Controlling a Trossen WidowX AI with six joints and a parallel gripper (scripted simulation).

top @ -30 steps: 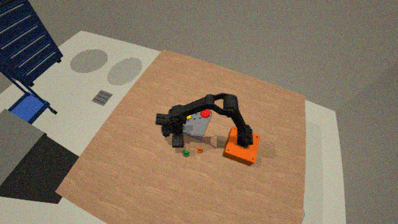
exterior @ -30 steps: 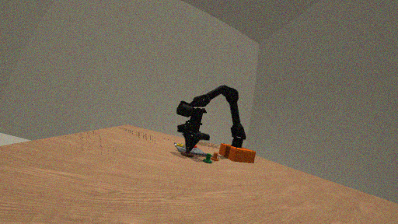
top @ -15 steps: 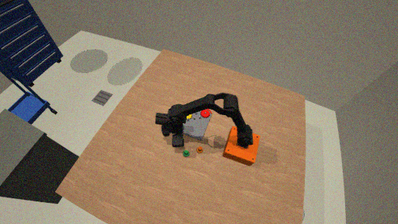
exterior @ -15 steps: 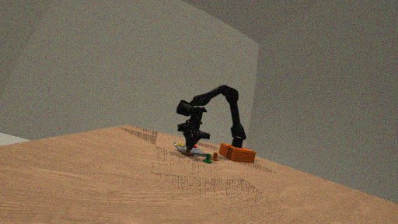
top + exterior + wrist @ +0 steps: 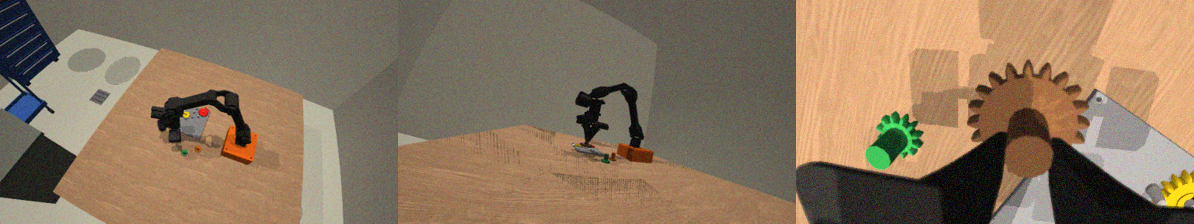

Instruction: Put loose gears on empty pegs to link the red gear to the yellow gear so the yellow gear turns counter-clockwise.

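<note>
Right now the yellow gear is 160 mm to the right of my gripper tip and 60 mm below it. Round my gripper tip: brown gear: 10 mm below; then small orange gear: 150 mm behind, 60 mm below, 20 mm to the left; then small green gear: 90 mm behind, 70 mm to the left, 60 mm below.
</note>
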